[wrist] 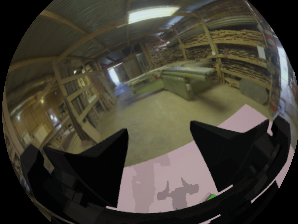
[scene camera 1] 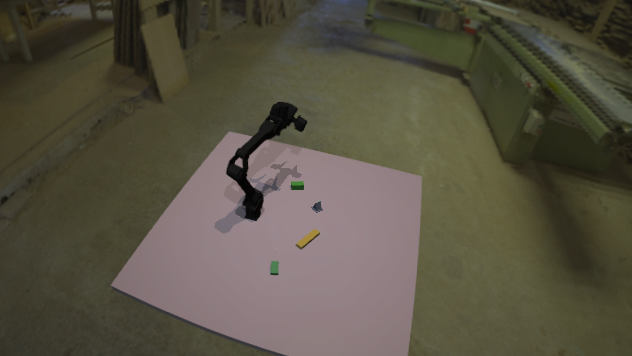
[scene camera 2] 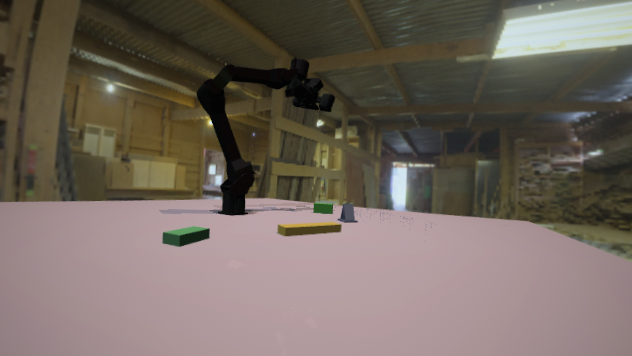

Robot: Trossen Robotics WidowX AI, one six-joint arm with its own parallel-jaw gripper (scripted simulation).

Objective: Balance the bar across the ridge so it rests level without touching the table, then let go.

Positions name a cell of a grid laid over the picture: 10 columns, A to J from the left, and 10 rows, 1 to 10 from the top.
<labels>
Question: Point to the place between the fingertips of the gripper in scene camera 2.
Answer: F4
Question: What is the gripper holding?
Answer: Nothing.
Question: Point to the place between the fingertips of the gripper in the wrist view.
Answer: F6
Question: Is the gripper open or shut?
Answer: Open.
</labels>
